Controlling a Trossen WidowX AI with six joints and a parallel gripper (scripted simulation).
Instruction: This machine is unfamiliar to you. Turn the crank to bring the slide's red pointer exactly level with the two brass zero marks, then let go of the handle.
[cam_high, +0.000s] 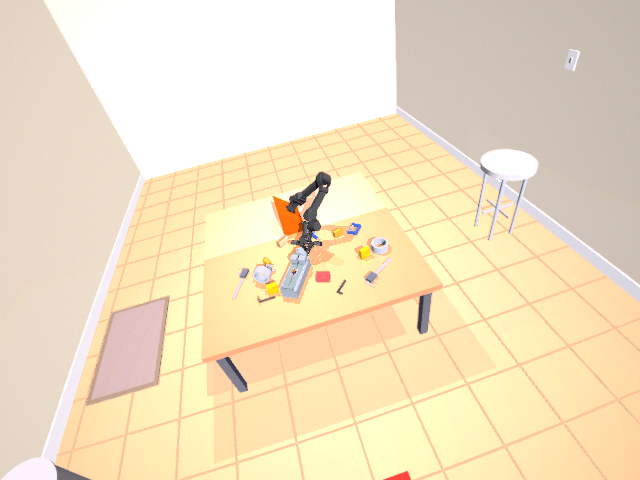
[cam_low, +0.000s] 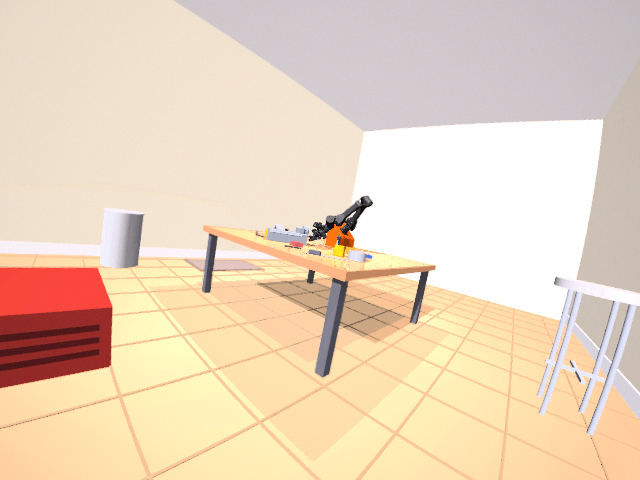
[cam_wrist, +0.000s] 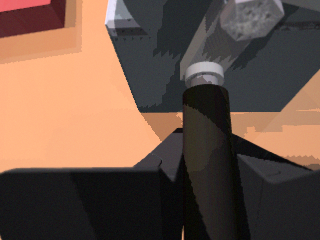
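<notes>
Now: gripper tip 30 mm below the dark crank handle, 20 mm past it and 10 mm to the right of it. From my gripper tip the other things lie so: red pointer 140 mm ahead, 90 mm to the right, 50 mm above; red block 180 mm ahead, 60 mm to the left, 20 mm below.
</notes>
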